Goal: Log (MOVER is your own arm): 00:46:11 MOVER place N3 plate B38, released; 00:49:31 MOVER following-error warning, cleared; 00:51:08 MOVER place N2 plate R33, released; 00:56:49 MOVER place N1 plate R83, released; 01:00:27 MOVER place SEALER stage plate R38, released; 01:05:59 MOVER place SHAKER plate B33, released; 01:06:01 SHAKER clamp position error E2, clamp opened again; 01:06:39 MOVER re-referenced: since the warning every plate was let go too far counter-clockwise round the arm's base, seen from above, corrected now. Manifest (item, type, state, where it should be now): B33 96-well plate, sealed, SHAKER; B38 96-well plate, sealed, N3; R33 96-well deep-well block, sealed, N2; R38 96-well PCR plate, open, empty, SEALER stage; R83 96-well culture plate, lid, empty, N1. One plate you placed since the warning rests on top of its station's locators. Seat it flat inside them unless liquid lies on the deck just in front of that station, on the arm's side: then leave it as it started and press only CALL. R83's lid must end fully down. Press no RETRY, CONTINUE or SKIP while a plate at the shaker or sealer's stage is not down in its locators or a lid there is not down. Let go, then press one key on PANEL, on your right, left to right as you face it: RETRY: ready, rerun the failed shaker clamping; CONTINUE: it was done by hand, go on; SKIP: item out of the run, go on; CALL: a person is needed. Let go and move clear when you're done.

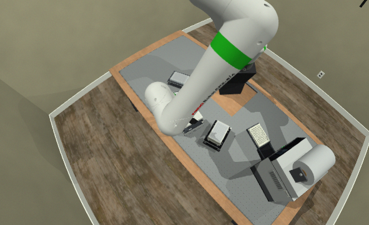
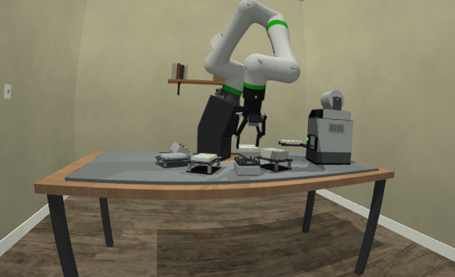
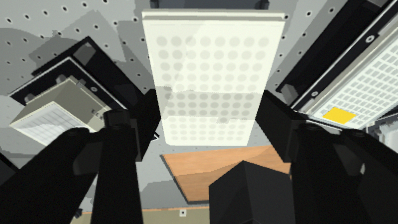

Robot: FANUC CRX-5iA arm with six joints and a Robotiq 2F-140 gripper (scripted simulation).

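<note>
Now: the grey shaker 3 cm ahead of my hand, 1 cm to the left of it and 10 cm below it. The rest, counted from my hand: white retry button (37 cm behind, 19 cm to the right, 7 cm below); then flat plate (23 cm behind, 29 cm to the right, 9 cm below); then PCR plate (16 cm behind, 40 cm to the left, 2 cm below).
</note>
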